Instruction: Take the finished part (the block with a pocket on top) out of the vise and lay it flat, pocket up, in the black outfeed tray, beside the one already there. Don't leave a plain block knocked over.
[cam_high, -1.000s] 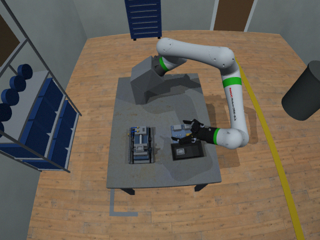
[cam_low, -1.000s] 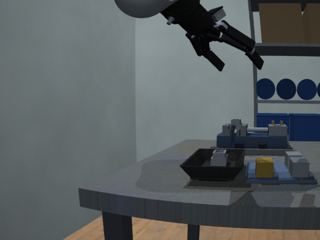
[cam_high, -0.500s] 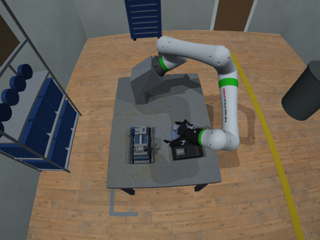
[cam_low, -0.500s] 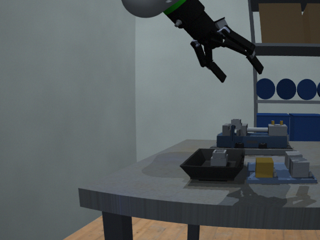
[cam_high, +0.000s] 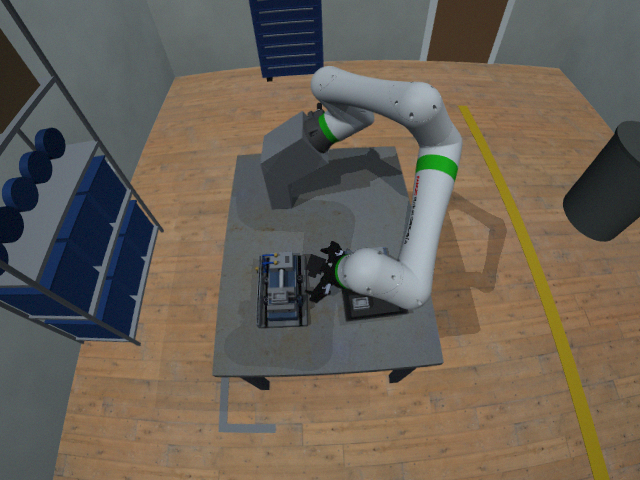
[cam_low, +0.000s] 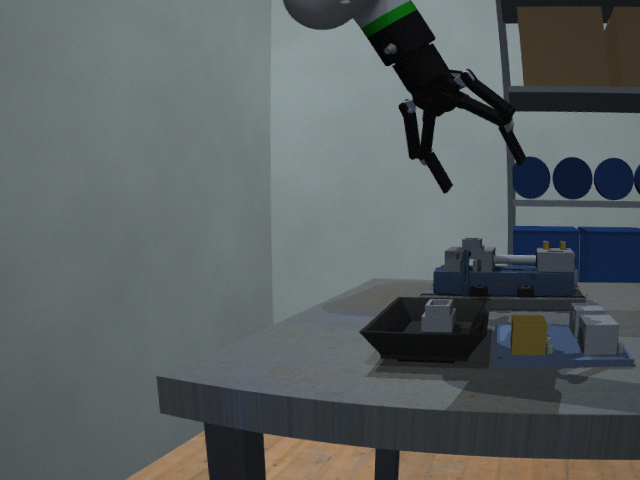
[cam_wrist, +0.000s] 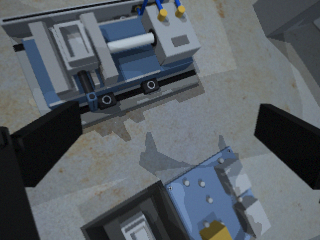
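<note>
Now: the pocketed block 40 mm ahead of my hand, 140 mm to the right of it and 130 mm below it. Also, from my hand: yellow block (90 mm behind, 240 mm to the left, 210 mm below); then blue fixture plate (130 mm behind, 200 mm to the left, 230 mm below).
</note>
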